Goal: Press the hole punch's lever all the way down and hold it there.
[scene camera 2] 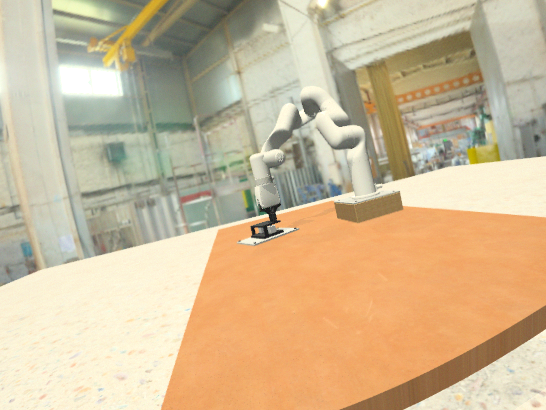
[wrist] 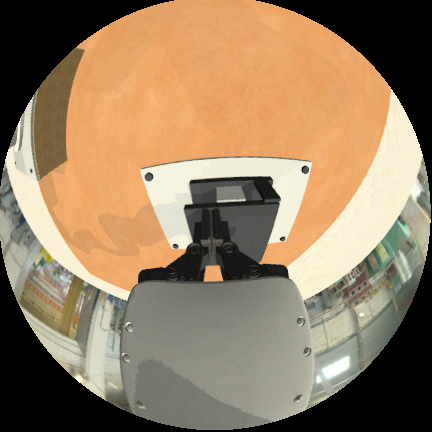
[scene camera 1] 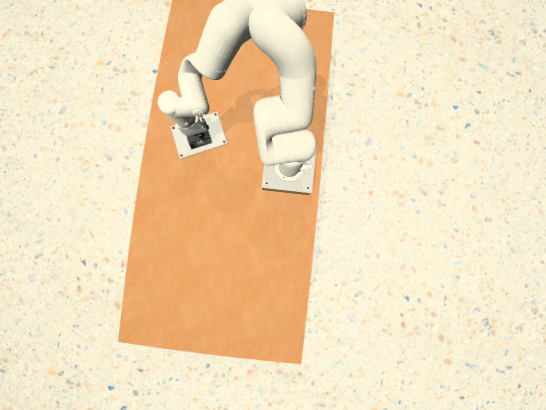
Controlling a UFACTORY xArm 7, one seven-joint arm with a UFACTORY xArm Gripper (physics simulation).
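Where they show: gripper, fingertip midpoint: [scene camera 2: 273, 221] [wrist: 210, 219] [scene camera 1: 202, 135]; arm's base, link origin: [scene camera 2: 365, 196] [scene camera 1: 289, 167].
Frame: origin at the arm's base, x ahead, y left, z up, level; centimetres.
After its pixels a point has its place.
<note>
The black hole punch [scene camera 1: 200, 140] {x 39.0, y -16.4, z -2.2 cm} [scene camera 2: 260, 225] {x 44.5, y -18.2, z -1.9 cm} [wrist: 262, 222] {x 43.5, y -18.0, z -1.9 cm} is fixed on a white plate with dark screws at its corners [scene camera 1: 217, 131] {x 32.2, y -22.4, z -7.5 cm} [scene camera 2: 250, 242] {x 51.1, y -16.4, z -7.5 cm} [wrist: 160, 192] {x 30.9, y -19.4, z -7.5 cm}. My gripper [scene camera 2: 274, 221] {x 38.0, y -18.4, z -2.0 cm} [wrist: 210, 219] {x 38.0, y -18.4, z -2.0 cm} is shut with nothing between its fingers. It points down at the punch, and in the wrist view its tips overlap the dark near part. In scene camera 2 the tips are at the top of the punch, on the side toward the arm's base. Contact and the lever's exact angle cannot be made out. In scene camera 1 the arm partly hides the punch.
The punch's plate lies on the orange table top [scene camera 1: 215, 260] {x 37.6, y 39.3, z -8.3 cm} [scene camera 2: 350, 300] {x 53.4, y 58.9, z -8.3 cm} [wrist: 225, 90] {x 37.6, y -5.3, z -8.3 cm}, near one long edge. The arm's base block [scene camera 1: 270, 185] {x 8.9, y 7.4, z 0.0 cm} [scene camera 2: 381, 207] {x 1.2, y 10.3, z -4.8 cm} [wrist: 52, 115] stands across from it, near the other long edge. The arm arches between them.
</note>
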